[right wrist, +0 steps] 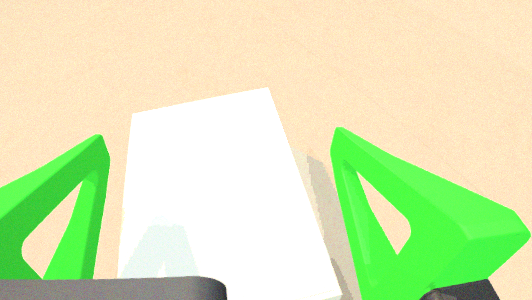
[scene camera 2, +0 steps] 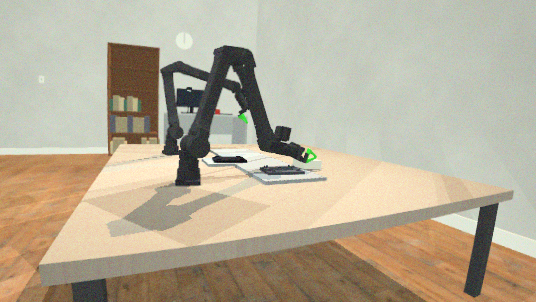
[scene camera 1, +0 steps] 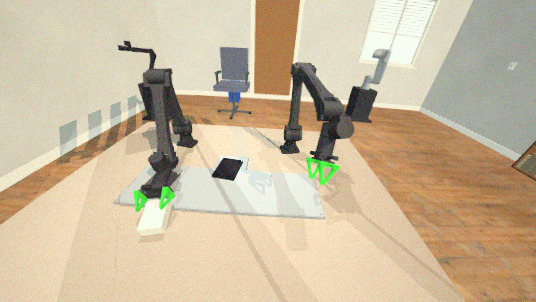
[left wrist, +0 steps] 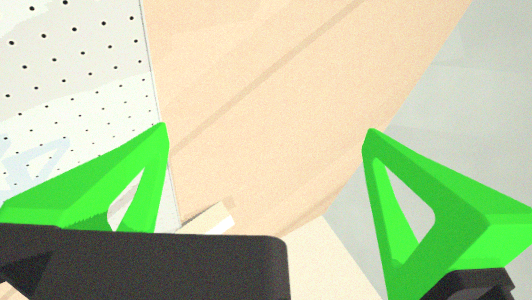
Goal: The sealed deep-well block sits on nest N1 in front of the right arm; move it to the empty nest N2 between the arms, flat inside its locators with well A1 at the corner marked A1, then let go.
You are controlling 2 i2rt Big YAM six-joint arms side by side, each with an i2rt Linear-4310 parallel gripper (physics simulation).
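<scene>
The white sealed deep-well block (scene camera 1: 154, 220) (scene camera 2: 315, 165) (right wrist: 215, 195) is off its nest, at the pegboard's front edge in scene camera 1, mostly over the table. I cannot tell whether its rear rests on the board. My right gripper (scene camera 1: 150, 207) (scene camera 2: 309, 157) (right wrist: 221, 142) is open, with its fingers on either side of the block, gaps showing. Nest N1 (scene camera 2: 282, 170) is dark and holds no block. Nest N2 (scene camera 1: 228, 169) (scene camera 2: 230, 159) is dark and empty; its A1 mark is unreadable. My left gripper (scene camera 1: 318, 181) (scene camera 2: 243, 118) (left wrist: 267, 135) is open and empty, raised at the pegboard's right end.
The pale pegboard (scene camera 1: 225, 200) (left wrist: 50, 100) lies on the wooden table (scene camera 1: 210, 260) (scene camera 2: 350, 200) (left wrist: 260, 75) (right wrist: 400, 65). N1 stands on the board behind the block. A pale piece (left wrist: 207, 220), probably the block, shows low in the left wrist view.
</scene>
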